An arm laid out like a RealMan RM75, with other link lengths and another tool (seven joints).
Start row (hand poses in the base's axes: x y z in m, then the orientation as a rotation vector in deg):
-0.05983, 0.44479, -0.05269, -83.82, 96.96, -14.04
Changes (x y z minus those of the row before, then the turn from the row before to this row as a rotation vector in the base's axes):
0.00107, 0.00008, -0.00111, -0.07, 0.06, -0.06
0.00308, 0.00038, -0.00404, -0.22, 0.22, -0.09
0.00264, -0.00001, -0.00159, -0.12, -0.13, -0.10
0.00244, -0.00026, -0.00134, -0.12, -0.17, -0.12
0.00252, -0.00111, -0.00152, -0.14, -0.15, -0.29
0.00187, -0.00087, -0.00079, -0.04, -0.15, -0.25
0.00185, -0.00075, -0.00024, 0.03, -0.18, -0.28
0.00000, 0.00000, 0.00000, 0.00, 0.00, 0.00
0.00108, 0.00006, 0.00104, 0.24, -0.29, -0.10
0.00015, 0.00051, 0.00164, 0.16, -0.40, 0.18
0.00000, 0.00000, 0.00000, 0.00, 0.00, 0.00
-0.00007, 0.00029, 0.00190, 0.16, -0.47, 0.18
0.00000, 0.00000, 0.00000, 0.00, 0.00, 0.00
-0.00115, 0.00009, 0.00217, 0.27, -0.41, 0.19
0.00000, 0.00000, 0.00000, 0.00, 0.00, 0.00
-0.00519, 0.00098, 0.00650, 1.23, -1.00, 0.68
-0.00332, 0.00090, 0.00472, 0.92, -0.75, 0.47
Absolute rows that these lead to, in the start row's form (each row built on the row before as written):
-0.05876, 0.44487, -0.05380, -83.84, 97.06, -14.09
-0.05568, 0.44525, -0.05784, -84.00, 97.33, -14.18
-0.05304, 0.44524, -0.05943, -83.96, 97.32, -14.43
-0.05060, 0.44498, -0.06077, -83.89, 97.29, -14.72
-0.04808, 0.44387, -0.06229, -83.70, 97.41, -15.10
-0.04621, 0.44300, -0.06308, -83.47, 97.49, -15.37
-0.04436, 0.44225, -0.06332, -83.15, 97.56, -15.62
-0.04436, 0.44225, -0.06332, -83.15, 97.56, -15.62
-0.04328, 0.44231, -0.06228, -82.79, 97.38, -15.66
-0.04313, 0.44282, -0.06064, -82.68, 96.91, -15.69
-0.04313, 0.44282, -0.06064, -82.68, 96.91, -15.69
-0.04320, 0.44311, -0.05874, -82.54, 96.38, -15.77
-0.04320, 0.44311, -0.05874, -82.54, 96.38, -15.77
-0.04435, 0.44320, -0.05657, -82.35, 95.88, -15.71
-0.04435, 0.44320, -0.05657, -82.35, 95.88, -15.71
-0.04954, 0.44418, -0.05007, -81.63, 94.46, -14.94
-0.05286, 0.44508, -0.04535, -81.06, 93.42, -14.39

